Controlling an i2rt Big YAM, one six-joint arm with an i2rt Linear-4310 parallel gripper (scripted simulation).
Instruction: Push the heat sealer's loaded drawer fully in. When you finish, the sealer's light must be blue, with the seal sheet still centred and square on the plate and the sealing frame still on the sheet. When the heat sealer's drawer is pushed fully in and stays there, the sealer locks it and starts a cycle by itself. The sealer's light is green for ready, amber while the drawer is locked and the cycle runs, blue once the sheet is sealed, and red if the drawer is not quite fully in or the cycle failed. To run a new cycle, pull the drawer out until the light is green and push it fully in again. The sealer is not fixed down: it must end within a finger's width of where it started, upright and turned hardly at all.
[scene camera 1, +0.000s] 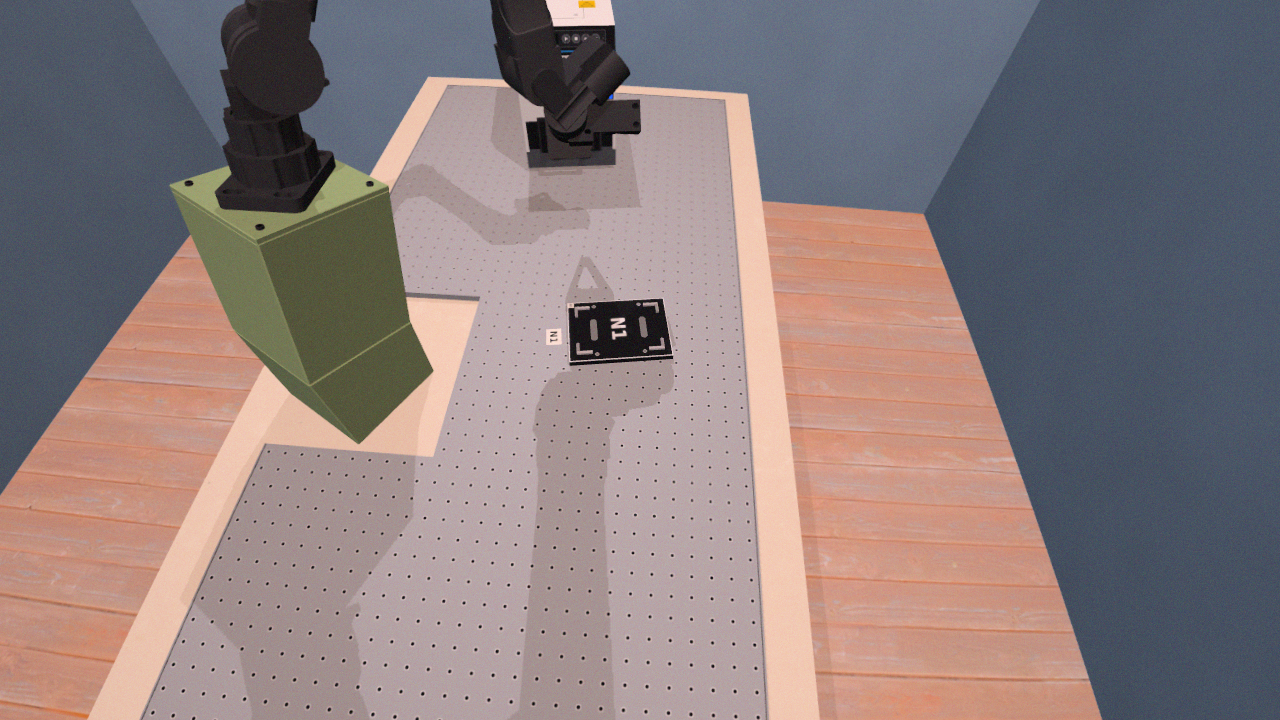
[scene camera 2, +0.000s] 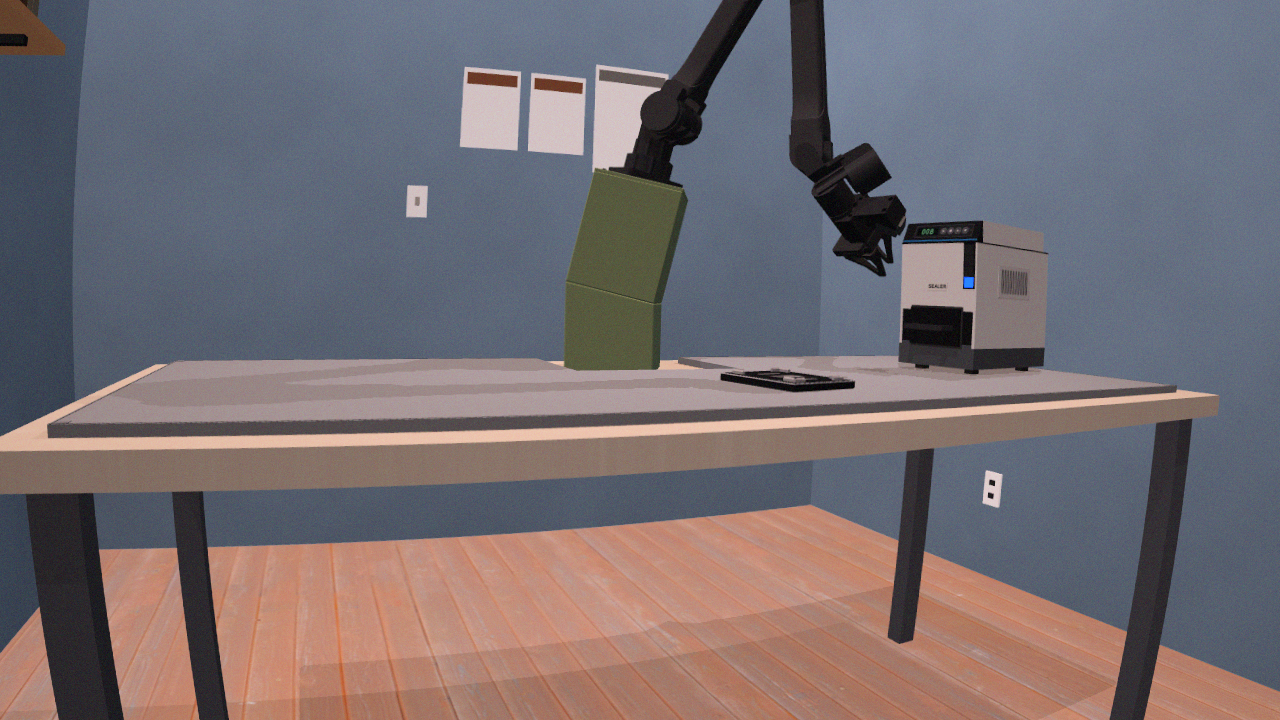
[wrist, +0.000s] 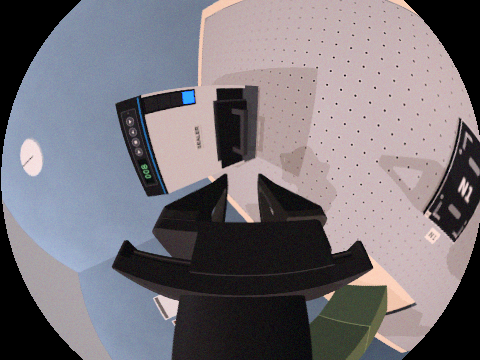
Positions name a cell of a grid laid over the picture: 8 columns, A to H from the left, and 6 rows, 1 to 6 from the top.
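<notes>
A heat sealer (scene camera 2: G3) (wrist: C3) is visible, as is the gripper (scene camera 2: F3) (scene camera 1: D2) (wrist: E3).
</notes>
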